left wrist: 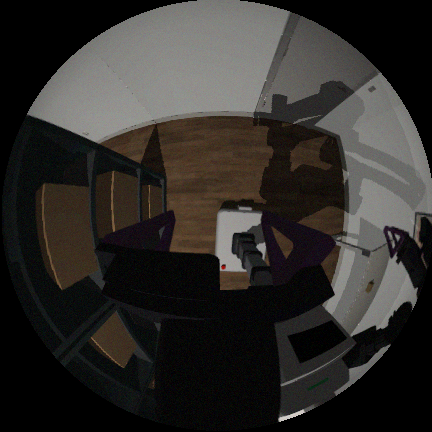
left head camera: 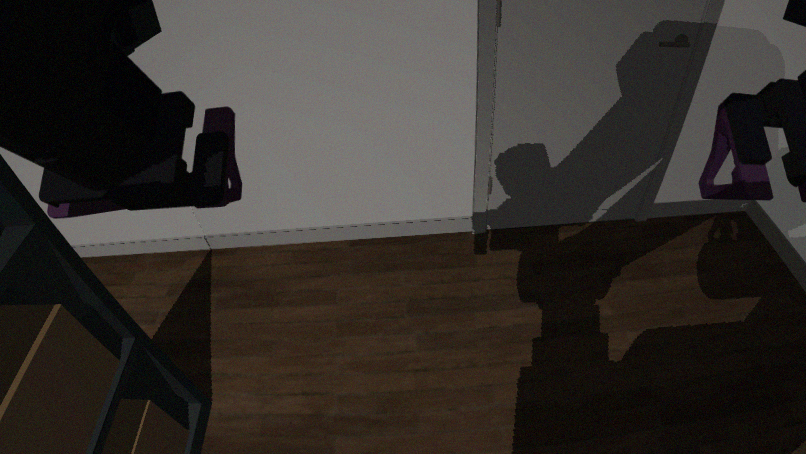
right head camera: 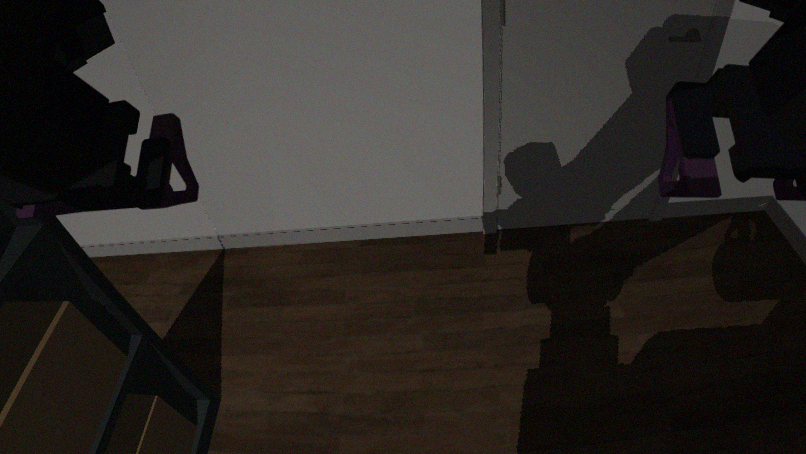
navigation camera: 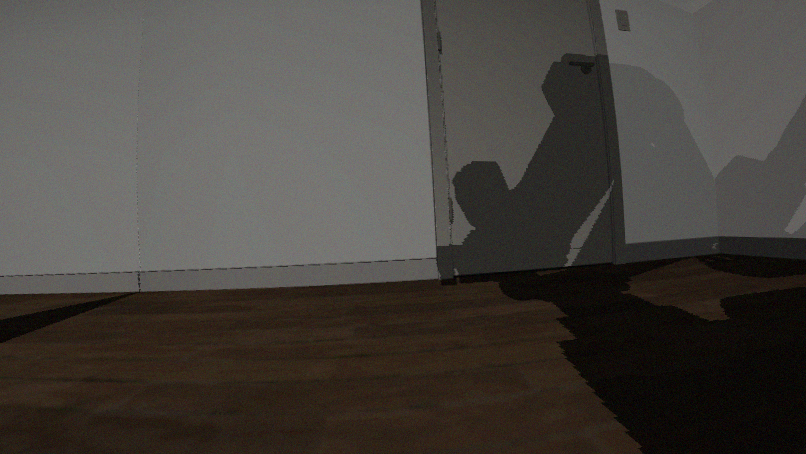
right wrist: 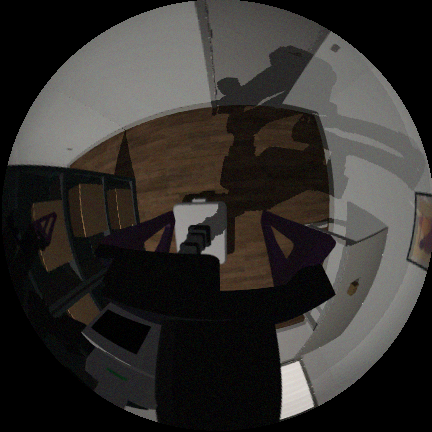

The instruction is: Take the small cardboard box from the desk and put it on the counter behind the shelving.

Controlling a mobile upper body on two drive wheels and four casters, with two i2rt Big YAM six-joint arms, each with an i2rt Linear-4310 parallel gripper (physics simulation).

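Frame: origin at the left arm's base, x ahead, y left, z up, level; millimetres.
Seen in the pictures: left gripper, between the fingertips: (left wrist: 217, 214) (left head camera: 185, 195) (right head camera: 149, 197) (right wrist: 51, 214); right gripper, between the fingertips: (left wrist: 387, 227) (left head camera: 753, 192) (right head camera: 720, 189) (right wrist: 217, 215).
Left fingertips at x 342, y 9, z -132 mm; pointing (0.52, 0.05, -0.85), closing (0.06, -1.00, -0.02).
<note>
A point is followed by its place in that frame.
The small cardboard box, the desk and the counter cannot be made out in these views. Dark shelving (left head camera: 115, 383) @(x 479, y 669, z -876 mm) (right head camera: 120, 389) @(x 447, y 661, z -878 mm) (left wrist: 91, 180) @(x 453, y 662, z -424 mm) (right wrist: 66, 210) @(x 338, y 650, z -448 mm) stands at the left of the picture, with large brown boxes (left head camera: 67, 377) (right head camera: 73, 366) @(x 424, y 678, z -712 mm) (left wrist: 70, 235) (right wrist: 90, 210) @(x 309, y 670, z -706 mm) in it. My left gripper (left head camera: 145, 200) (right head camera: 107, 203) (left wrist: 217, 214) @(x 342, y 9, z -132 mm) is open and empty, close beside the shelving in the picture. My right gripper (right head camera: 741, 193) @(x 335, y -446, z -136 mm) (right wrist: 217, 215) @(x 335, y -446, z -136 mm) is open and empty, farther to the right; it is partly cut off in the left head camera.
A pale wall (left head camera: 338, 112) @(x 1527, y 177, z -734 mm) (navigation camera: 282, 140) @(x 1520, y 284, z -794 mm) and a grey door (left head camera: 564, 84) @(x 1568, y -670, z -664 mm) (navigation camera: 507, 112) @(x 1569, y -689, z -708 mm) stand ahead across the wooden floor (left head camera: 338, 338) @(x 971, y 216, z -1410 mm) (navigation camera: 282, 366) @(x 798, y 0, z -1410 mm). Arm shadows fall on the door and floor. A pale panel (right wrist: 367, 260) stands at the right in the right wrist view.
</note>
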